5 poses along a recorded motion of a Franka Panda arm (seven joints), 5.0 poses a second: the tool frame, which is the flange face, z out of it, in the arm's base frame.
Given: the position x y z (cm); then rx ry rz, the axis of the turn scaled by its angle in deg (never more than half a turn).
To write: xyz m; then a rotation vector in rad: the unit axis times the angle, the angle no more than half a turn. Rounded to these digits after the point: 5 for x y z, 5 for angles.
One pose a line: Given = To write
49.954 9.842 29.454 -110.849 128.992 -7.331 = 0.49954 0.09842 0.29454 -1.93468 2.25134 -0.12795
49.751 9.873 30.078 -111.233 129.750 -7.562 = 0.49751 0.09873 0.30078 -1.94138 2.26456 -0.13198
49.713 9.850 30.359 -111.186 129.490 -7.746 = 0.49713 0.09850 0.30359 -1.94056 2.26003 -0.13519
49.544 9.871 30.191 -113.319 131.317 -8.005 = 0.49544 0.09871 0.30191 -1.97779 2.29191 -0.13971
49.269 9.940 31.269 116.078 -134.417 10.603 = 0.49269 0.09940 0.31269 2.02594 -2.34602 0.18506
